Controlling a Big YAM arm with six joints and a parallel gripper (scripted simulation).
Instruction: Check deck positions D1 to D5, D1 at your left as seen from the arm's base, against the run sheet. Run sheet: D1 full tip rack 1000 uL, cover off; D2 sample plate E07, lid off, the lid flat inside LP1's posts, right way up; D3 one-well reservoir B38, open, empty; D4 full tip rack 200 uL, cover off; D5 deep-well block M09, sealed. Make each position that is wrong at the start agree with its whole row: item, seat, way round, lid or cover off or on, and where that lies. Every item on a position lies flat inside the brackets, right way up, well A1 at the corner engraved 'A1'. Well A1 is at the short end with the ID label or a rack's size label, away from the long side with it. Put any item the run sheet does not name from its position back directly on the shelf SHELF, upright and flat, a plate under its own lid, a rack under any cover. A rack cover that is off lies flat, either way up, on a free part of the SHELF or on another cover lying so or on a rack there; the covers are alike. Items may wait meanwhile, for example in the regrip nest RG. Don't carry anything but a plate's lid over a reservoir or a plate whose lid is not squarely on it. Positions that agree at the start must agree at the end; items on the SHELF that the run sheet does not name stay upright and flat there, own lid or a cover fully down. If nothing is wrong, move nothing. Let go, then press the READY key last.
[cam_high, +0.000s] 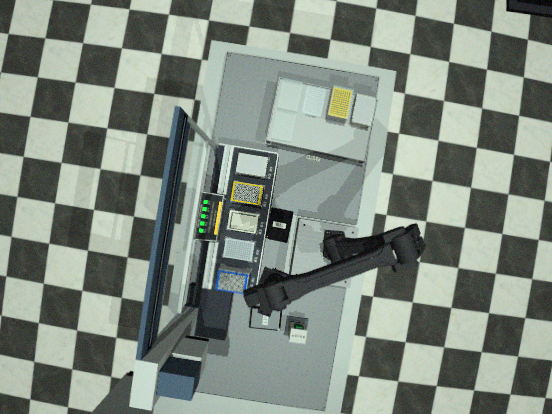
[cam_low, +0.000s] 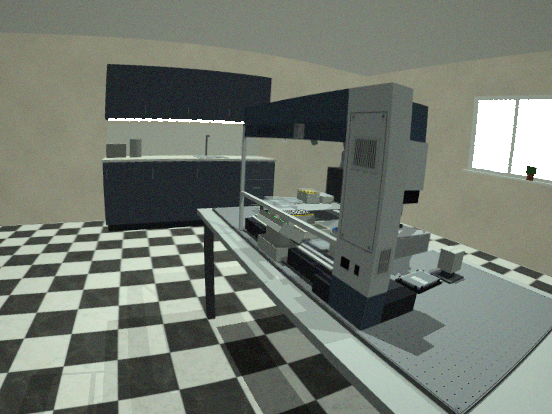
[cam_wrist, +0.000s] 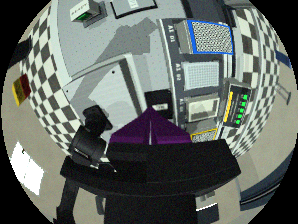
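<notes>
My gripper is now 13 cm past the ready key, 26 cm to the right of it and 20 cm above it. The rest, counted from my hand: cream reservoir: 15 cm ahead, 18 cm to the right, 21 cm below; blue-framed tip rack: 16 cm ahead, 7 cm to the left, 15 cm below; clear plate: 16 cm ahead, 5 cm to the right, 21 cm below.
</notes>
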